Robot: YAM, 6 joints.
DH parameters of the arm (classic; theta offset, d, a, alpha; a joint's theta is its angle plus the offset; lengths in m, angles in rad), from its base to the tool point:
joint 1: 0 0.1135 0.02 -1.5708
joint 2: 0 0 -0.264 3.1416
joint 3: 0.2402 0 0.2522 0
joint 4: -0.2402 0 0.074 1.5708
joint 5: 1.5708 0 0 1.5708
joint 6: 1.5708 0.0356 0 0
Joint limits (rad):
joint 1: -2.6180..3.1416
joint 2: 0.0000..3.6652
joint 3: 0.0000..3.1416
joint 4: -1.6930..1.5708
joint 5: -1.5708..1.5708
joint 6: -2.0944..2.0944
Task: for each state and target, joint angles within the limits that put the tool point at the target. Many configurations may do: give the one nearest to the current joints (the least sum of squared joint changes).
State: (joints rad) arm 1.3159 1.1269 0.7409 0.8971 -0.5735 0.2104
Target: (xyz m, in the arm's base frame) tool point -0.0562 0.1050 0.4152
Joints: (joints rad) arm 1.8605 0.6718 0.6507 0.9865 -0.7347 0.2104
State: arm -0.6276 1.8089 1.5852 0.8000 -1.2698 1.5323
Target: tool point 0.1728 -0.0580 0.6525
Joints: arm -0.5043 1.4896 2.0958 0.8092 -1.1652 1.5323
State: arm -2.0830 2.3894 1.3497 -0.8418 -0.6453 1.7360
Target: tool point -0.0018 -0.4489 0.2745
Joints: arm -1.6249 2.0198 1.7954 -0.6953 -0.6840 1.7360
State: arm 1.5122 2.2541 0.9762 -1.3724 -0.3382 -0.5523
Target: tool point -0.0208 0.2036 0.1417
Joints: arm 1.6121 1.8801 0.9383 -1.6013 -0.3548 -0.5523
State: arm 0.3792 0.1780 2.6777 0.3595 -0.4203 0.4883
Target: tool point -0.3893 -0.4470 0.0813
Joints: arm 0.8834 0.0299 2.9242 0.6572 -0.5060 0.4883
